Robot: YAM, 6 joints.
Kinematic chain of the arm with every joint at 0, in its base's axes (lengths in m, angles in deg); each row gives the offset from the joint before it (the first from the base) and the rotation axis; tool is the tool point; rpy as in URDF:
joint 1: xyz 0 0 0.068 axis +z
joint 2: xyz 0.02 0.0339 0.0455 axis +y
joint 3: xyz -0.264 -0.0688 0 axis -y
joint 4: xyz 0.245 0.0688 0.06 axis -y
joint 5: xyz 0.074 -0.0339 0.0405 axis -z
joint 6: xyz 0.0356 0 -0.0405 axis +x
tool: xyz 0 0 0 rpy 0 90 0
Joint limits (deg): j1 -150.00..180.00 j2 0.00..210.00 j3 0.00..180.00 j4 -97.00..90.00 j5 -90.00..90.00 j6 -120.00..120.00
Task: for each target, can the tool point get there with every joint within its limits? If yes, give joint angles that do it. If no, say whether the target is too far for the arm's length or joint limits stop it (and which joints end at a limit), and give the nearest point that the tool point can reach.
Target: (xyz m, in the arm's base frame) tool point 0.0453 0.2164 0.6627
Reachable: yes | joints 86.95 94.64 136.27 25.01 71.25 97.65
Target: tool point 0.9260 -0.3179 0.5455
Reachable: no: too far | nearest point 0.5586 -0.1918 0.3705 | short by 0.426 m
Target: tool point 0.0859 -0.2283 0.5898
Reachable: yes | joints 117.35 32.85 106.91 47.66 -53.34 101.16
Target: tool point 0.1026 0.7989 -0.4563
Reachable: no: too far | nearest point 0.0679 0.5287 -0.2421 | short by 0.346 m
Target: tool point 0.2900 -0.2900 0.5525
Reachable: yes | joints 134.74 35.31 153.89 -4.46 2.92 38.60
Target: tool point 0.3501 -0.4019 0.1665
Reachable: yes | joints -52.17 138.35 96.15 40.79 -57.55 -47.29
